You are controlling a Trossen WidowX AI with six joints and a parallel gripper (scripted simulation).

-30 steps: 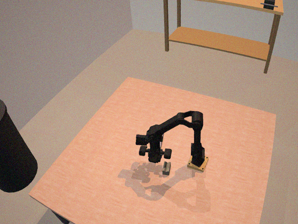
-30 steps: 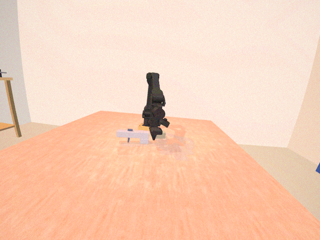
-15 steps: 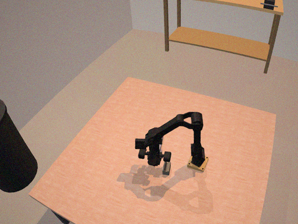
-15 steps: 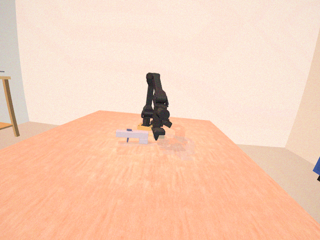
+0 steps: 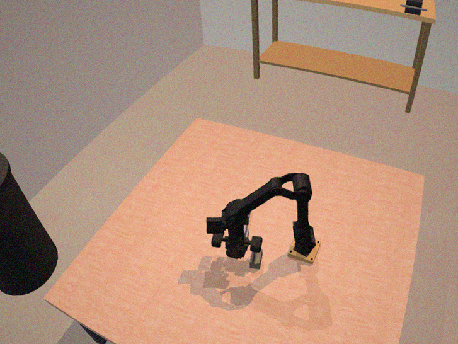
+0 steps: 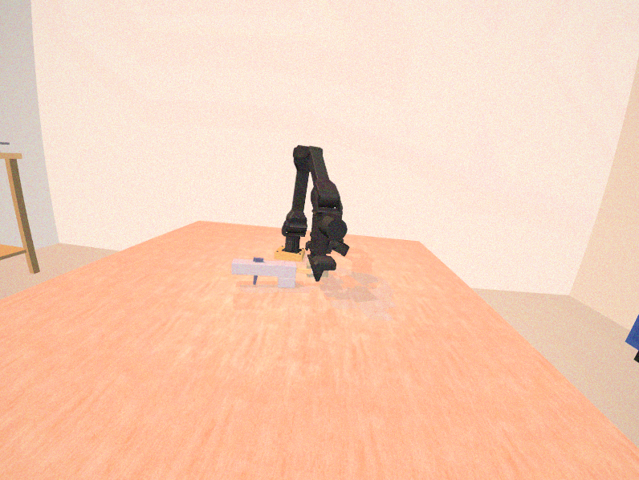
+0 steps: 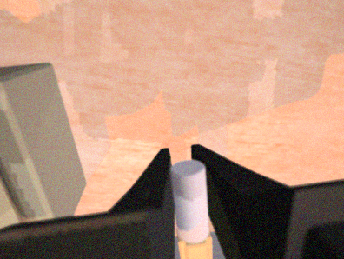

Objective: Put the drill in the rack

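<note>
The drill is 2 cm ahead of my gripper tip, 5 cm to the right of it and 3 cm above it. The rest, counted from my gripper tip: olive rack: 7 cm behind, 2 cm to the right, 1 cm above; blue key: 8 cm ahead, 16 cm to the right, 4 cm above.
</note>
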